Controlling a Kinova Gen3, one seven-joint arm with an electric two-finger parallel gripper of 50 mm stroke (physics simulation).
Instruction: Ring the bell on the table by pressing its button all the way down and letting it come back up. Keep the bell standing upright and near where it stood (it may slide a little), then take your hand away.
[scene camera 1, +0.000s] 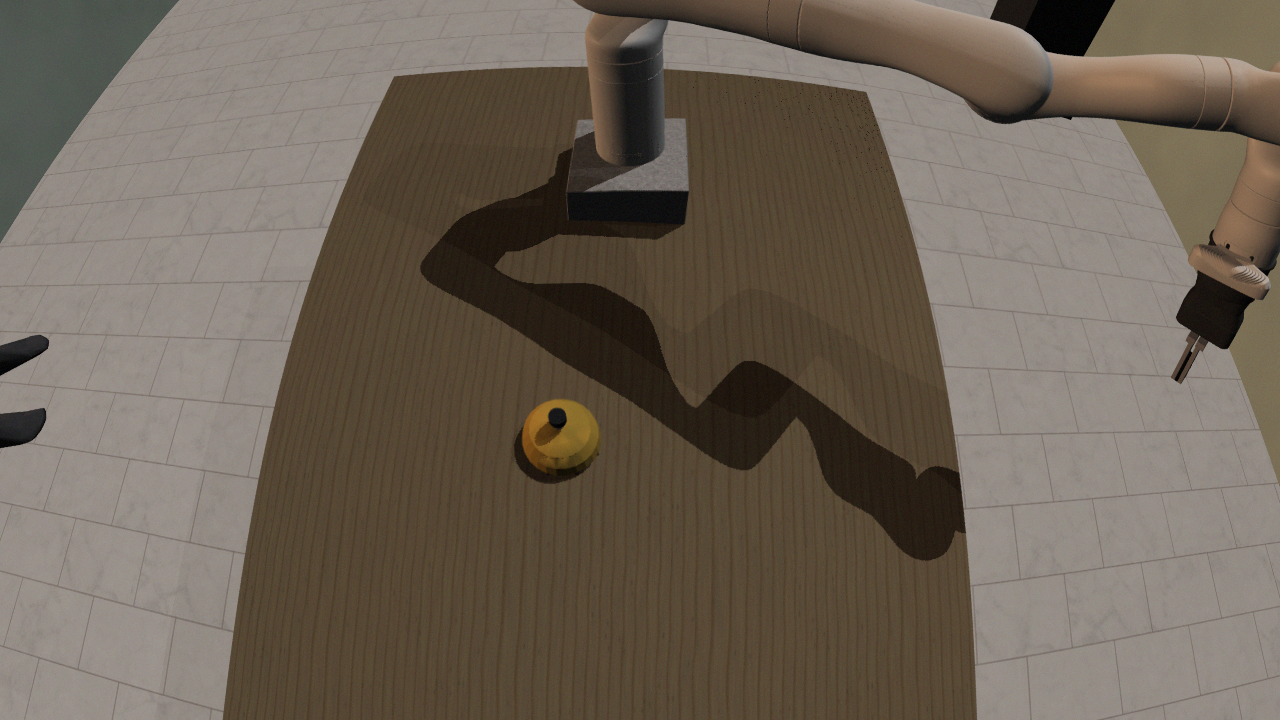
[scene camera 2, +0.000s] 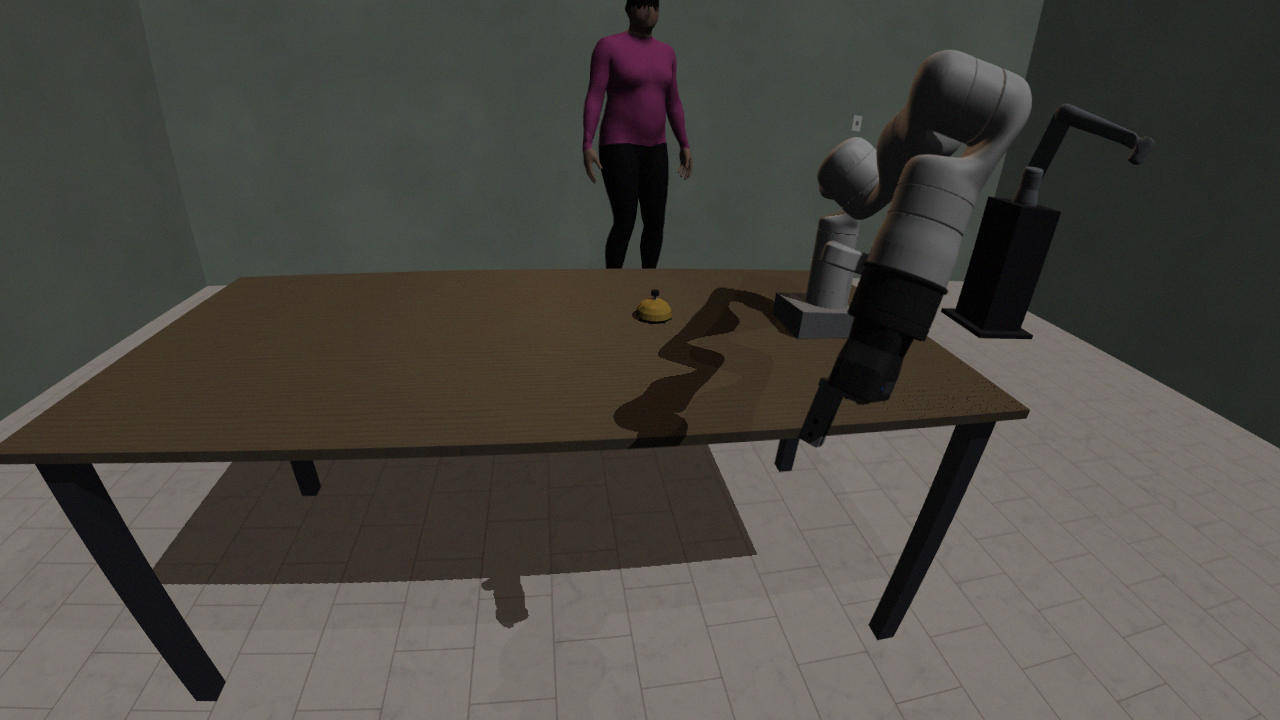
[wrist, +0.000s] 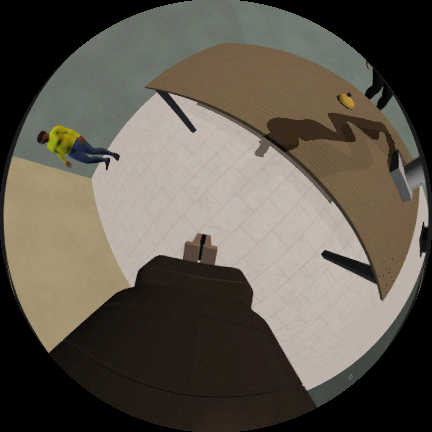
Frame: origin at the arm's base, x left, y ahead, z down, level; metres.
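Where they show: gripper, fingertip midpoint: (scene camera 1: 1178, 376) (scene camera 2: 809, 442) (wrist: 202, 242); arm's base, origin of the base link: (scene camera 1: 630, 144) (scene camera 2: 823, 302).
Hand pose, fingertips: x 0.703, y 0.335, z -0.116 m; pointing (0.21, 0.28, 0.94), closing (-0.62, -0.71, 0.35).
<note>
Each offset is from my fingertips to the top centre of the thing. Level surfaces: height alone.
A yellow dome-shaped bell {dx -0.731, dy +0.066, dz +0.109 m} (scene camera 1: 561, 440) (scene camera 2: 654, 310) (wrist: 345, 101) stands upright on the brown table {dz +0.175 m} (scene camera 1: 572, 617) (scene camera 2: 358, 367) (wrist: 225, 70). Its black button {dx -0.731, dy +0.066, dz +0.109 m} (scene camera 1: 556, 417) (scene camera 2: 655, 292) sticks up from the top. My gripper (scene camera 1: 1178, 380) (scene camera 2: 812, 439) (wrist: 202, 242) is shut, its two fingers together with nothing between them. It points down and hangs out beyond the table's long side, over the floor, well away from the bell.
The grey base block (scene camera 1: 626, 204) (scene camera 2: 810, 320) (wrist: 400, 177) of my arm stands on the table. The arm's shadow crosses the table beside the bell. A person in a magenta top (scene camera 2: 637, 89) stands behind the table. A person in yellow (wrist: 63, 140) shows in the wrist view.
</note>
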